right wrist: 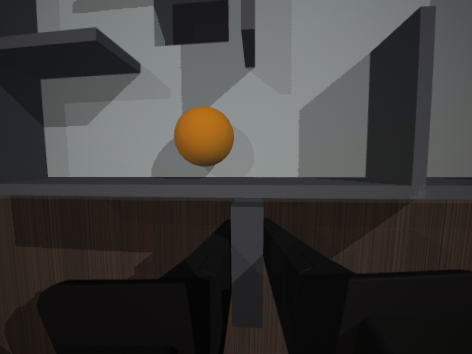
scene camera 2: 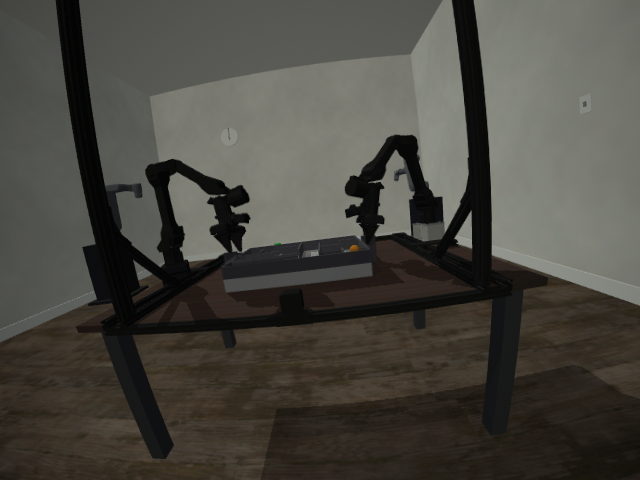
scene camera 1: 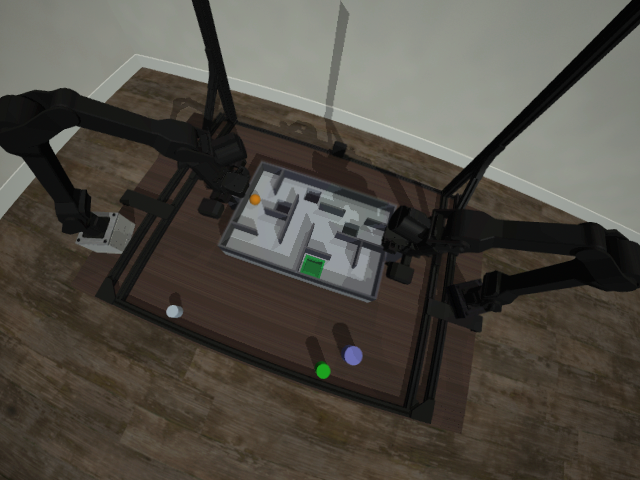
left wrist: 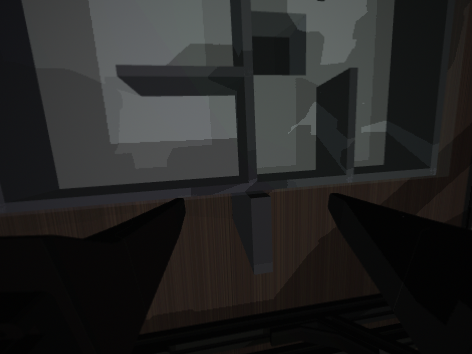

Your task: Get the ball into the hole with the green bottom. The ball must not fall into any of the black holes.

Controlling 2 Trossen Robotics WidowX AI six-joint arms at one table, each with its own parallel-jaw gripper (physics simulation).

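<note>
The orange ball [scene camera 1: 254, 199] [scene camera 2: 354, 249] [right wrist: 204, 136] lies inside the grey maze box [scene camera 1: 299, 277] [scene camera 2: 299, 279] [left wrist: 100, 197] [right wrist: 125, 190], near its short wall beside my right gripper. The green-bottomed hole [scene camera 1: 312, 266] is at the long near wall in scene camera 1. Black holes [scene camera 1: 282, 207] [left wrist: 271, 55] [right wrist: 200, 22] show between inner walls. My right gripper [scene camera 2: 368, 239] [right wrist: 247, 226] is shut on the grey handle [right wrist: 247, 295] outside that short wall. My left gripper [scene camera 2: 234, 249] [left wrist: 255, 202] is open, its fingers apart on either side of the opposite handle [left wrist: 263, 235].
A white cylinder [scene camera 1: 174, 311], a green one [scene camera 1: 323, 370] and a violet one [scene camera 1: 353, 355] stand on the table in front of the box in scene camera 1. Dark frame rails [scene camera 1: 258, 356] run along the table edges, with uprights [scene camera 2: 473, 155] at the corners.
</note>
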